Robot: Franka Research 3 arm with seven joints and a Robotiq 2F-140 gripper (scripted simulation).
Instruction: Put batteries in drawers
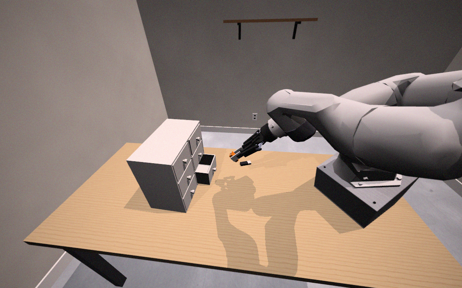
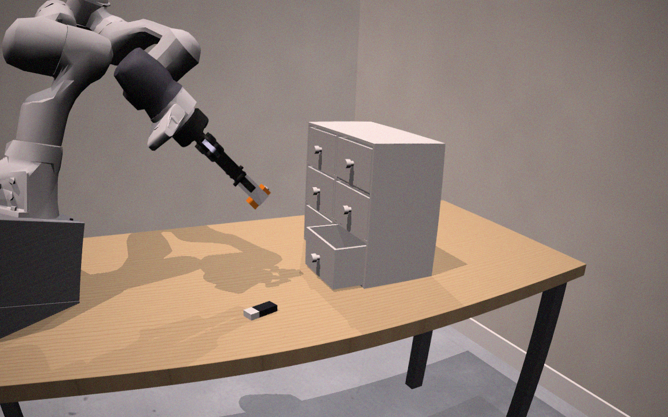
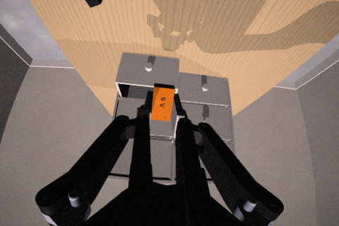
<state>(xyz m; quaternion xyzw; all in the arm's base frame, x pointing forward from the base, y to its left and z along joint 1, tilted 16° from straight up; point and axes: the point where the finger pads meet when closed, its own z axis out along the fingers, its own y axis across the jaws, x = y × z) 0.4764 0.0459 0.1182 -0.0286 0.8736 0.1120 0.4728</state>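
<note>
My gripper is now 26 cm short of the AAA battery, 4 cm to the right of it and 1 cm below it. The rest, counted from my hand: orange nine-volt battery 2 cm ahead, 1 cm below.
</note>
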